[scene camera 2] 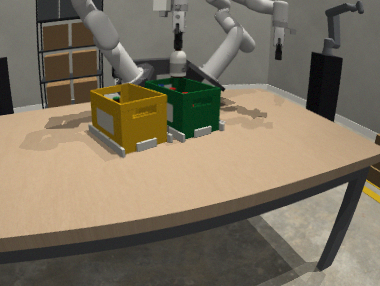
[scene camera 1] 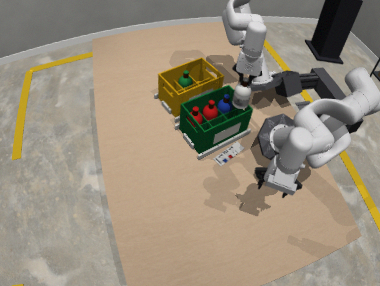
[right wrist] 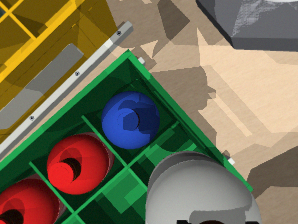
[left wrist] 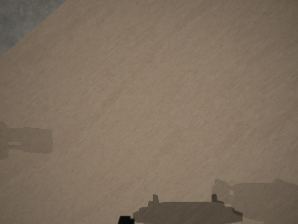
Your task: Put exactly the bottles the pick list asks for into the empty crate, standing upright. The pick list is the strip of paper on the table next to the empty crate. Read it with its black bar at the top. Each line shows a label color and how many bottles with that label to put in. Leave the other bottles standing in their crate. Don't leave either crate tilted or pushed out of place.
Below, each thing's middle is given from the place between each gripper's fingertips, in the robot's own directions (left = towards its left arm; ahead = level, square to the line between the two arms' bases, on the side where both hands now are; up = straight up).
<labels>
I see my right gripper 25 cm above the blue bottle (right wrist: 130, 120), 7 cm to the left of it and 4 cm short of it. The rest, counted from my right hand: yellow crate (scene camera 2: 121, 122): 25 cm below, 22 cm to the right, 20 cm ahead; then green crate (scene camera 2: 181, 115): 25 cm below, 10 cm ahead.
My left gripper is now 48 cm to the left of the green crate, 22 cm above it and 11 cm short of it. Round my left hand: yellow crate (71 cm to the right, 22 cm below, 21 cm ahead); then blue bottle (56 cm to the right, 21 cm below, 5 cm ahead).
</labels>
